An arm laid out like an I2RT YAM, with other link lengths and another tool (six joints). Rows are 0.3 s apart.
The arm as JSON. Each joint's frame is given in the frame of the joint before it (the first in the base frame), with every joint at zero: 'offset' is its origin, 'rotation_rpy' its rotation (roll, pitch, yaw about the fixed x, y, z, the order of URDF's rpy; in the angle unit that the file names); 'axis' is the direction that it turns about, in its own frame. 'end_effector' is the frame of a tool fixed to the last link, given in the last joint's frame.
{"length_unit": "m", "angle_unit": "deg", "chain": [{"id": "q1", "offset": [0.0, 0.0, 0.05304], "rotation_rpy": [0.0, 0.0, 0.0], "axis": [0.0, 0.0, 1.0]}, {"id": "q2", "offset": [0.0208, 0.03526, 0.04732], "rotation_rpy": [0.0, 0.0, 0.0], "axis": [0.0, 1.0, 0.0]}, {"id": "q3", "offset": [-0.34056, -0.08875, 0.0], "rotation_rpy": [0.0, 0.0, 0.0], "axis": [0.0, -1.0, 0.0]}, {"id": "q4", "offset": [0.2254, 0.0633, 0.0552], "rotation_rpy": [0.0, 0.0, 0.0], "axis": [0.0, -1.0, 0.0]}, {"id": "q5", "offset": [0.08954, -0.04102, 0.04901], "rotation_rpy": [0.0, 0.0, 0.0], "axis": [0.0, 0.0, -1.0]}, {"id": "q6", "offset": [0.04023, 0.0, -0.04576], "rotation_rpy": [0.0, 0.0, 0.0], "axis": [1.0, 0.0, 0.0]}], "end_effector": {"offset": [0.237, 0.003, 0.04], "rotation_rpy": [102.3, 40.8, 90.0]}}
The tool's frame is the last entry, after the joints.
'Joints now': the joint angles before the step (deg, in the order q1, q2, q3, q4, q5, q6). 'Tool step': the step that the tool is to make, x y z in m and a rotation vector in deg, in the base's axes. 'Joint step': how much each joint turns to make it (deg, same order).
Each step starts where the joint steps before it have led.
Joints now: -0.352 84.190 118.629 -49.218 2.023 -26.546
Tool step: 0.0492 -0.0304 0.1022 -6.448 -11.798 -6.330
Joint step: 0.357 13.729 24.645 1.471 7.560 -5.357
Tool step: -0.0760 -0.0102 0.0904 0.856 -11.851 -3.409
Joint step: 1.840 -6.484 0.393 4.923 5.264 0.350
